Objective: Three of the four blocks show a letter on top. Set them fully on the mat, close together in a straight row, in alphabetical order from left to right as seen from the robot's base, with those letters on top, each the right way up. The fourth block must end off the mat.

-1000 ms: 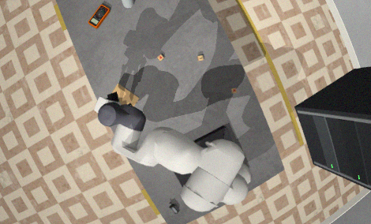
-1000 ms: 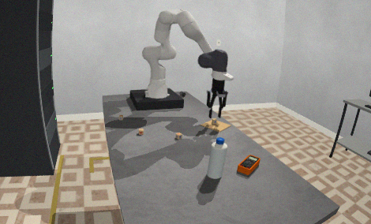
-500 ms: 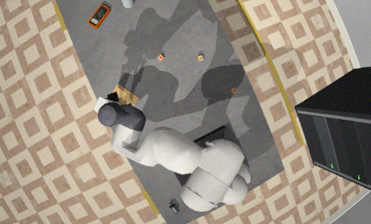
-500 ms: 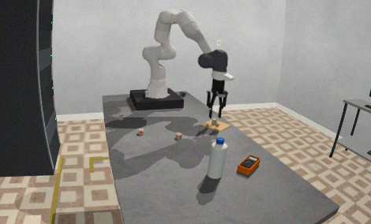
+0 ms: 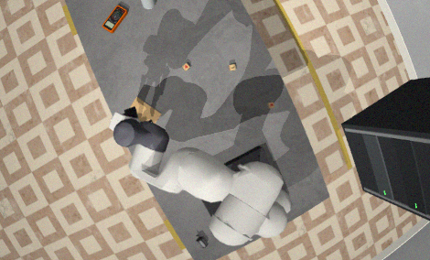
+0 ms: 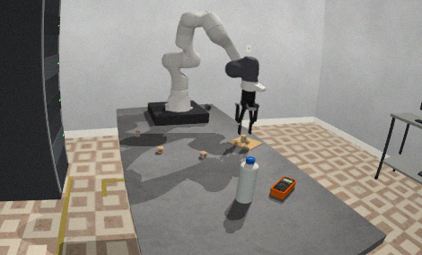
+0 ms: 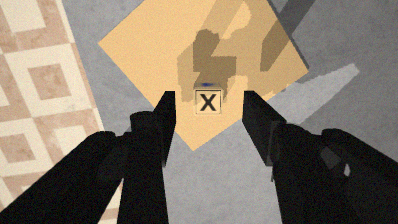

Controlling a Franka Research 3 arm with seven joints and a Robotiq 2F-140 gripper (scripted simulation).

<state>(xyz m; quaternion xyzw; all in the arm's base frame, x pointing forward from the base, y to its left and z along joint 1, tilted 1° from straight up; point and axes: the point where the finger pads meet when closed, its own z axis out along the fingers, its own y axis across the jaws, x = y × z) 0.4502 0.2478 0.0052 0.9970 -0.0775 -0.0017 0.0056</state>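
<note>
My hand is 40 mm short of the tan mat and 70 mm above it. Also, from my hand: white bottle (520 mm ahead, 270 mm to the right, 10 mm above); red k block (180 mm behind, 560 mm to the right, 60 mm below).
</note>
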